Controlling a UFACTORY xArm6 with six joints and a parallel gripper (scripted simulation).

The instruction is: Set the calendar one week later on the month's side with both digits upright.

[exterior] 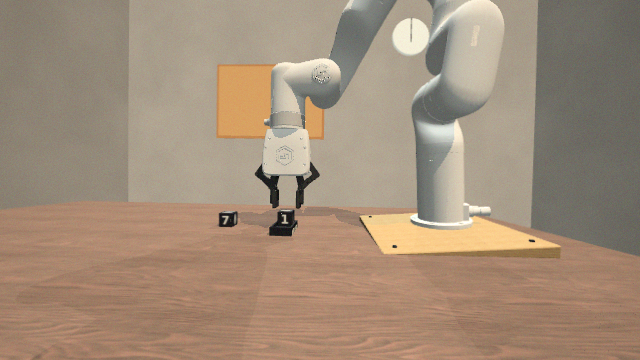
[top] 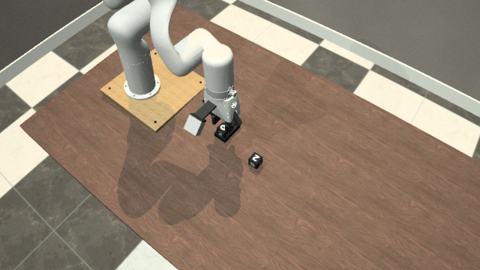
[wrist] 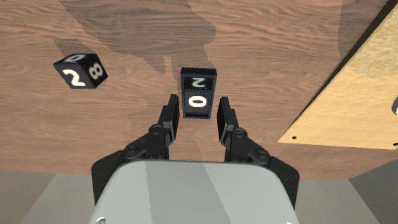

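The black cube is 4 cm below my hand. Also, from my hand: black tray 2 cm to the left, 6 cm below.
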